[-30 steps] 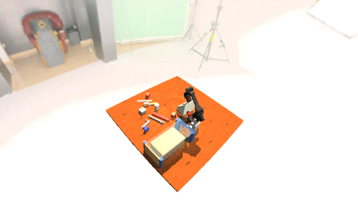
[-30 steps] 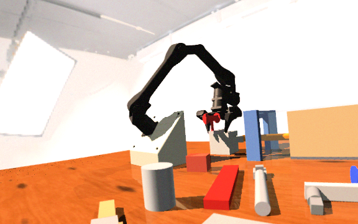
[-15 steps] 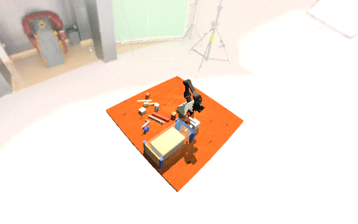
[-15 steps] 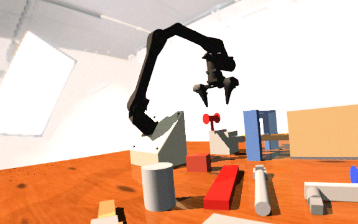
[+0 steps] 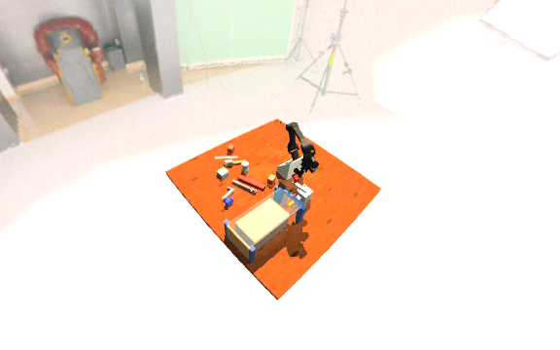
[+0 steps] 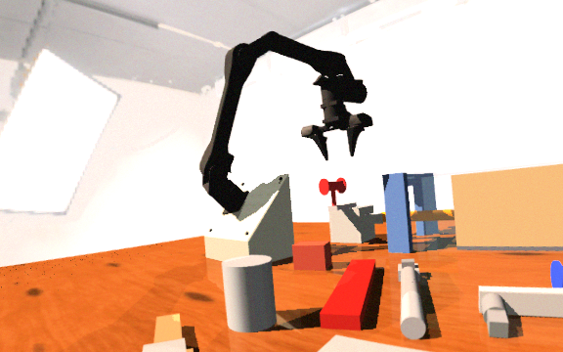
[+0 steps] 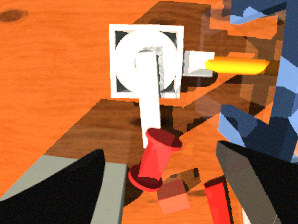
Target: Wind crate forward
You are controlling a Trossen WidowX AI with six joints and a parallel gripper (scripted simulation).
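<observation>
Now: the red knob 5 cm to the right of my gripper tip and 8 cm below it. Round my gripper tip: winch (2 cm behind, 4 cm to the left, 19 cm below); then frame (16 cm ahead, 4 cm to the left, 11 cm below); then clear-panelled cubby (40 cm ahead, 3 cm to the left, 10 cm below).
</observation>
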